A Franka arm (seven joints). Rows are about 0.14 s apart.
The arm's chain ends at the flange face. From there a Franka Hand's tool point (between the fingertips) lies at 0.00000 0.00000 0.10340 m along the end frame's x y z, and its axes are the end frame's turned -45 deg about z.
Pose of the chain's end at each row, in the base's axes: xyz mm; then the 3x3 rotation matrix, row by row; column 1 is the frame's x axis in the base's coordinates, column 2 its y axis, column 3 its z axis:
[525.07, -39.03, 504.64], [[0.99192, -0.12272, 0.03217], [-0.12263, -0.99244, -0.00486], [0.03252, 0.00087, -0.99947]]
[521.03, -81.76, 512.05], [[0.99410, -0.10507, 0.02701], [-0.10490, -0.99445, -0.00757], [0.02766, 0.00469, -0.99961]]
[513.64, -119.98, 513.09], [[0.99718, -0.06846, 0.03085], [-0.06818, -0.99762, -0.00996], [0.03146, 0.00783, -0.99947]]
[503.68, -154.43, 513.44], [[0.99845, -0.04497, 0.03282], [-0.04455, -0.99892, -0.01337], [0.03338, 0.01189, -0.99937]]
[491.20, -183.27, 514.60], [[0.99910, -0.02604, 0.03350], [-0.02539, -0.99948, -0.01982], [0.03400, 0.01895, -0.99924]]
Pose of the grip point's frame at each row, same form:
[528.40, -39.53, 401.29], [[0.78817, 0.61462, 0.03217], [0.61505, -0.78847, -0.00486], [0.02238, 0.02361, -0.99947]]
[523.82, -82.54, 408.69], [[0.77723, 0.62864, 0.02701], [0.62901, -0.77736, -0.00757], [0.01624, 0.02287, -0.99961]]
[516.83, -121.01, 409.74], [[0.75352, 0.65670, 0.03085], [0.65721, -0.75363, -0.00996], [0.01671, 0.02778, -0.99947]]
[507.07, -155.81, 410.11], [[0.73781, 0.67421, 0.03282], [0.67484, -0.73784, -0.01337], [0.01520, 0.03201, -0.99937]]
[494.66, -185.32, 411.28], [[0.72488, 0.68806, 0.03350], [0.68879, -0.72469, -0.01982], [0.01064, 0.03744, -0.99924]]

